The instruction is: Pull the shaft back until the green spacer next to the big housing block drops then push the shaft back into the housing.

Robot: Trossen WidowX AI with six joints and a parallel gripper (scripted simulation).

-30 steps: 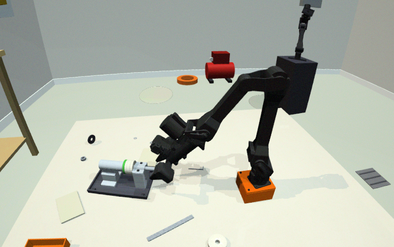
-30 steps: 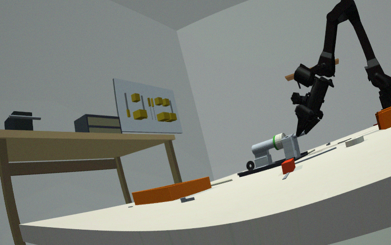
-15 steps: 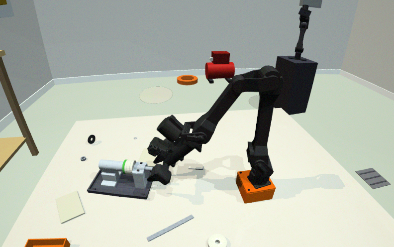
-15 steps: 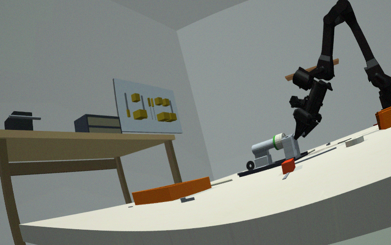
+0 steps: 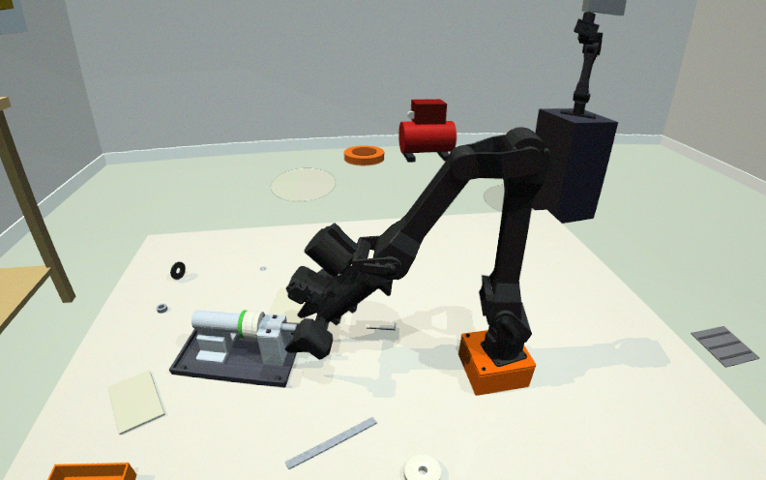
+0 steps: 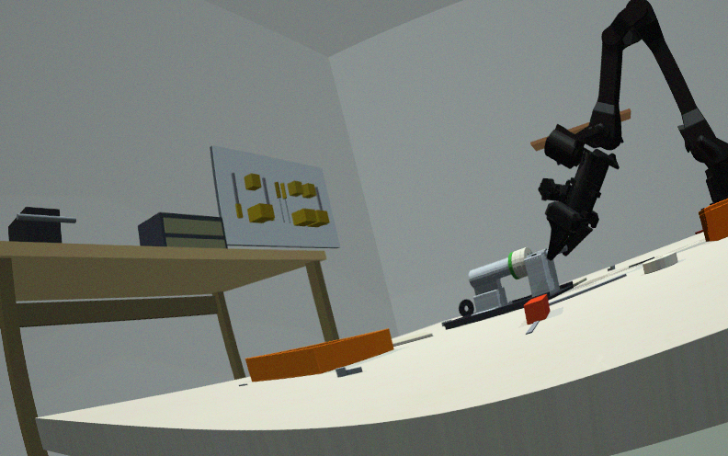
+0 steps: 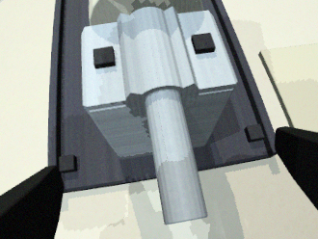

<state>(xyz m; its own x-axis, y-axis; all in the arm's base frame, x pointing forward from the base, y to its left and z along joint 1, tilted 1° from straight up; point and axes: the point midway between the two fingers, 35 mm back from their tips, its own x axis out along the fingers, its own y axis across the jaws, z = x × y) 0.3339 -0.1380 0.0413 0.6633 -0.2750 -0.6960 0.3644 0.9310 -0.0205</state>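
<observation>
My gripper tip is 6 cm short of the pale spacer, 2 cm to the left of it and 1 cm below it. Also, from my gripper tip: grey bar: 20 cm to the left, 7 cm below, 3 cm behind; then green spacer: 9 cm ahead, 3 cm to the right, 1 cm above; then shaft: 6 cm ahead, 2 cm to the right, 1 cm above.
</observation>
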